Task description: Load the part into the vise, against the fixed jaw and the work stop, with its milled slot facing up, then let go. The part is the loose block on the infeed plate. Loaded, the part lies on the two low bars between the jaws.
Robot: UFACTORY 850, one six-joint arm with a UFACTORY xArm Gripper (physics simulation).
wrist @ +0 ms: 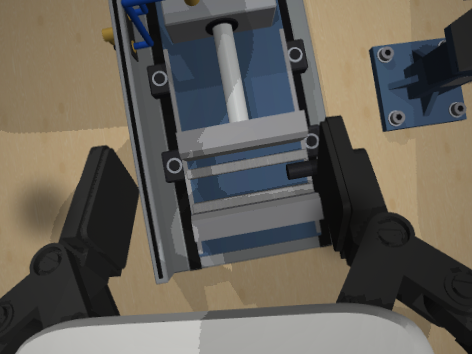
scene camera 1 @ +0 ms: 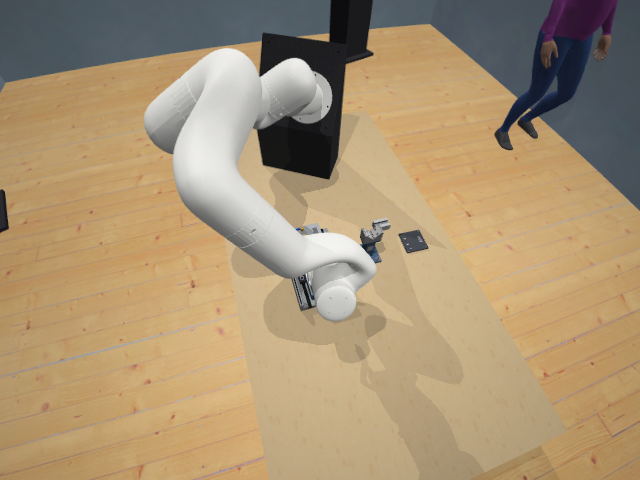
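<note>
The part, a light grey block with a dark slot, sits at the top of the blue-based stand, off the infeed plate. The vise is partly hidden by the arm in the scene view. In the wrist view the movable jaw, two low bars and fixed jaw show, with no part between the jaws. The black work stop is at the right. My gripper is open and empty above the vise, fingers spread wider than the jaws; the arm hides it in the scene view.
The stand is right of the vise, its dark upper part rising near the right edge of the wrist view. Blue lines and a brass fitting are at the vise's upper left. A person stands on the floor at the right.
</note>
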